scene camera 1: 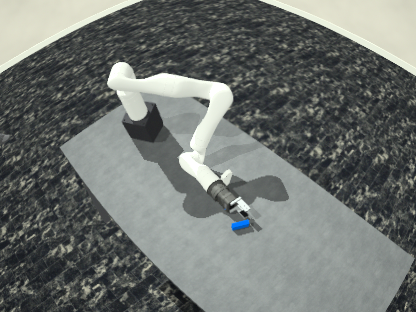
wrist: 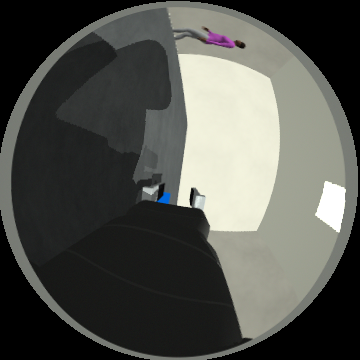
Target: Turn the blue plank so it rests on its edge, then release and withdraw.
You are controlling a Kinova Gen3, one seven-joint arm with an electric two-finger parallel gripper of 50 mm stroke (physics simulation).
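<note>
The blue plank (scene camera 1: 240,225) is a small bright blue bar just beyond the fingertips in the scene view, with a dark shadow close under it. Whether it touches the table, and which face is down, is too small to tell. In the wrist view a small part of the blue plank (wrist: 164,199) shows low beside the left finger; the rest is hidden. My gripper (scene camera 1: 243,212) (wrist: 176,191) is open, tilted down toward the table, with a gap between its two fingers and no plank gripped.
The grey table (scene camera 1: 165,250) lies under the arm and plank. The black base block (scene camera 1: 144,123) of the white arm stands at the table's far left end. The arm's shadow falls around the gripper. A person in a pink top (wrist: 220,40) shows at the top of the wrist view.
</note>
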